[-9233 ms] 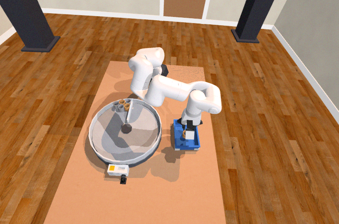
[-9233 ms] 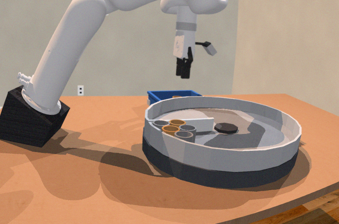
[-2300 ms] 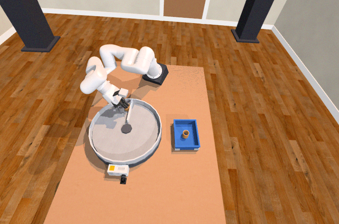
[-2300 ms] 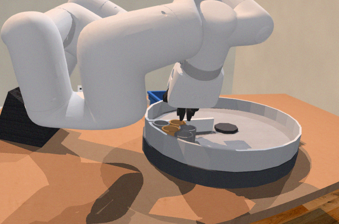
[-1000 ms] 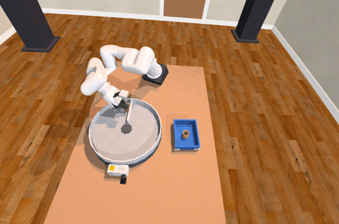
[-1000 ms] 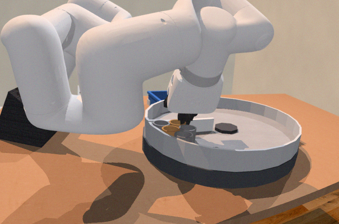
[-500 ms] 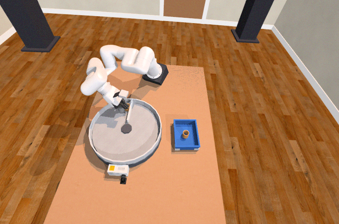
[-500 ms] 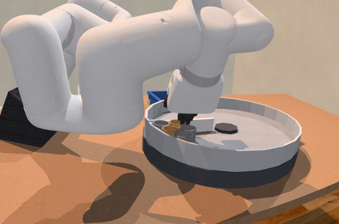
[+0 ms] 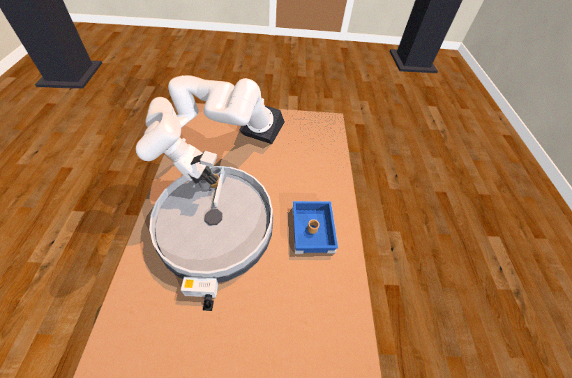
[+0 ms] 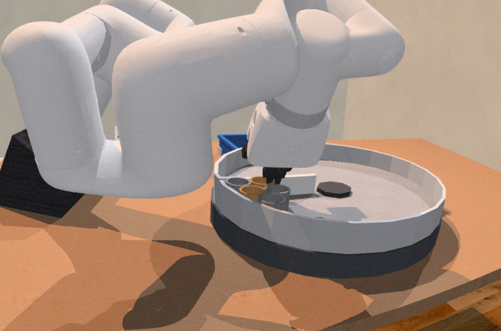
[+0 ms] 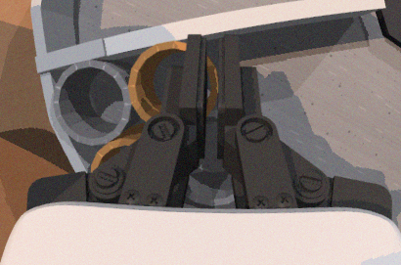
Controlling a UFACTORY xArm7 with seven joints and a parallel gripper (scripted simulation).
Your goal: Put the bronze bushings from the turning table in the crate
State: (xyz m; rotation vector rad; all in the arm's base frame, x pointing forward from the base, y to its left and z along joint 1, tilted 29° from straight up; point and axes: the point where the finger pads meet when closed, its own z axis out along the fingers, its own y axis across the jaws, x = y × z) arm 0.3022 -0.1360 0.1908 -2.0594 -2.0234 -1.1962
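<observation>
Right now the blue crate is 150 mm ahead of my hand, 390 mm to the left of it and 80 mm below it. Round my hand: grey turning table (130 mm ahead, 20 mm to the left, 60 mm below).
</observation>
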